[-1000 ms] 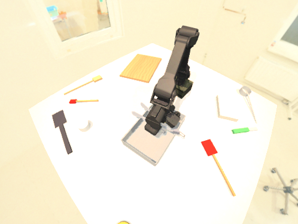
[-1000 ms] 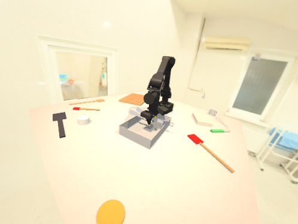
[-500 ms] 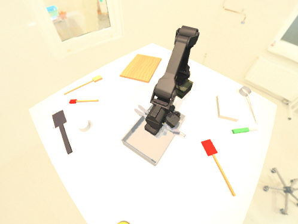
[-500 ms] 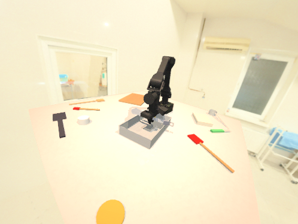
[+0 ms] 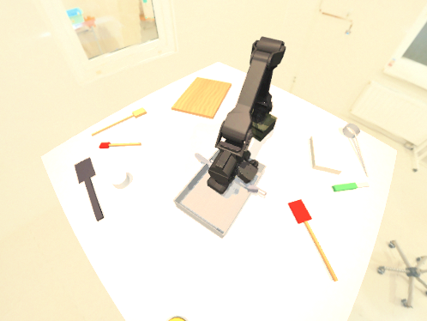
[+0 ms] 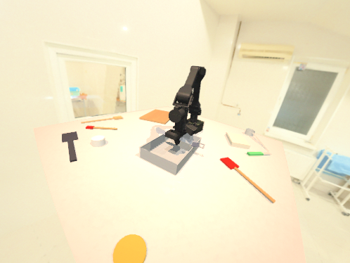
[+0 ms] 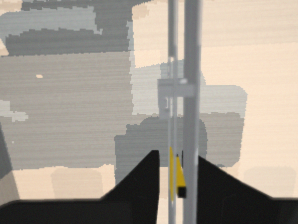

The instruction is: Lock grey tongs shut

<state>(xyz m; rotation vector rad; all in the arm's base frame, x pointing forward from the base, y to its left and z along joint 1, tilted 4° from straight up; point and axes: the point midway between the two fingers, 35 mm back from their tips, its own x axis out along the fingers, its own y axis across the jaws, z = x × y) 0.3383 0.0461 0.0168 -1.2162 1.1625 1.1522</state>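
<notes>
Now: gripper tip 4 cm below the yellow piece and 2 cm to the right of it. From my gripper tip the other things lie so: red spatula: 33 cm to the left, 2 cm below; then white block: 38 cm behind, 29 cm to the left, 2 cm below; then roasting tin: 3 cm ahead.
</notes>
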